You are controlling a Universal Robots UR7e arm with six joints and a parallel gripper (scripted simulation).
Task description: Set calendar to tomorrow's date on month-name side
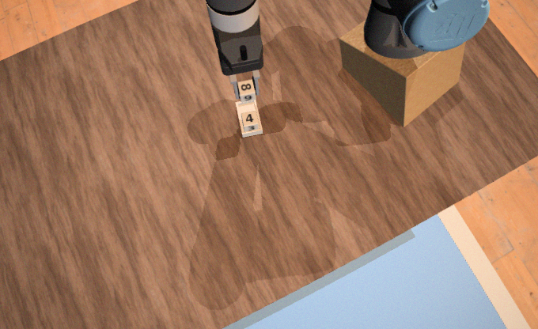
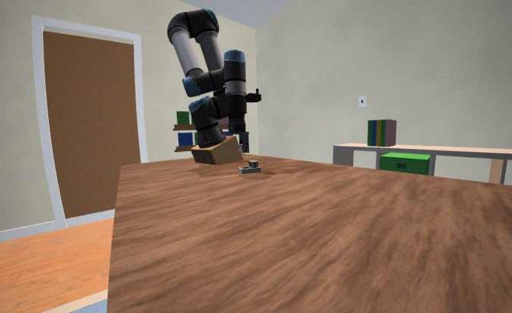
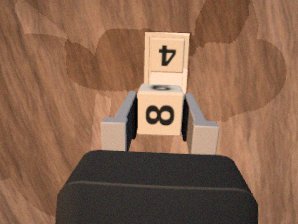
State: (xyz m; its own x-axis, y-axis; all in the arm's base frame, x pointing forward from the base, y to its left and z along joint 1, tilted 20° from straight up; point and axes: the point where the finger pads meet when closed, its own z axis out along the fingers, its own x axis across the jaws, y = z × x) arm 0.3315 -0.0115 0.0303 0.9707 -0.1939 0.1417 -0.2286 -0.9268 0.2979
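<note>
Right now the digit cube is 80 mm below my hand, 30 mm to the left of it and 10 mm ahead of it. From my hand the other things lie so: calendar tray 90 mm below, 20 mm to the left, 10 mm ahead.
</note>
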